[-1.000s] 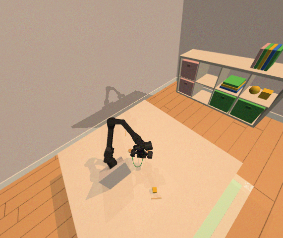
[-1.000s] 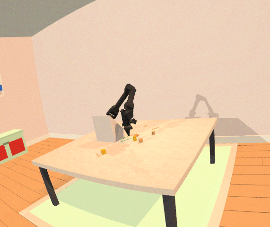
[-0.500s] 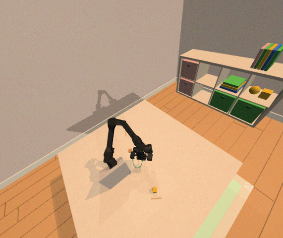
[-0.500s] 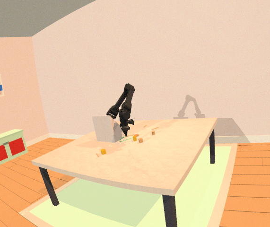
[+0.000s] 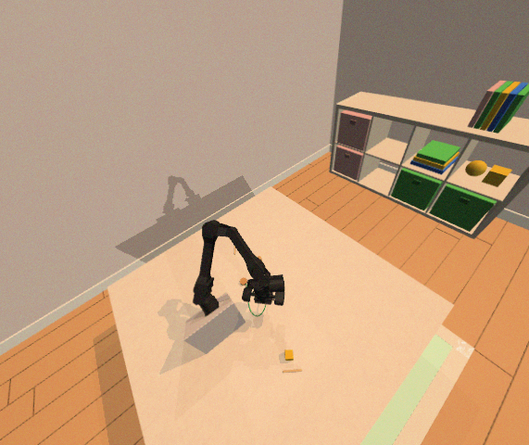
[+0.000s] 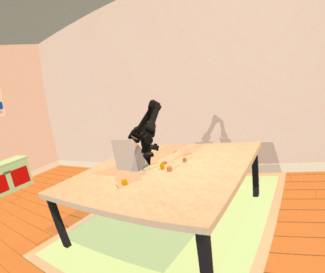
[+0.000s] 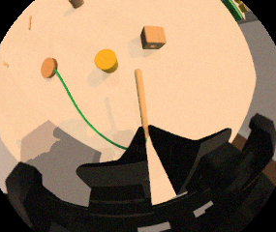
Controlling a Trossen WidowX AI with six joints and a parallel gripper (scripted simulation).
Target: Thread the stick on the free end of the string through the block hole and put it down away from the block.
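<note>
My gripper tip is now 120 mm short of the wooden block, 60 mm to the right of it and 50 mm above it. Round my gripper tip: thin wooden stick 10 mm ahead, 10 mm to the left; then round wooden button 20 mm behind, 200 mm to the left, 60 mm below; then yellow cylinder 40 mm ahead, 90 mm to the left, 40 mm below.
</note>
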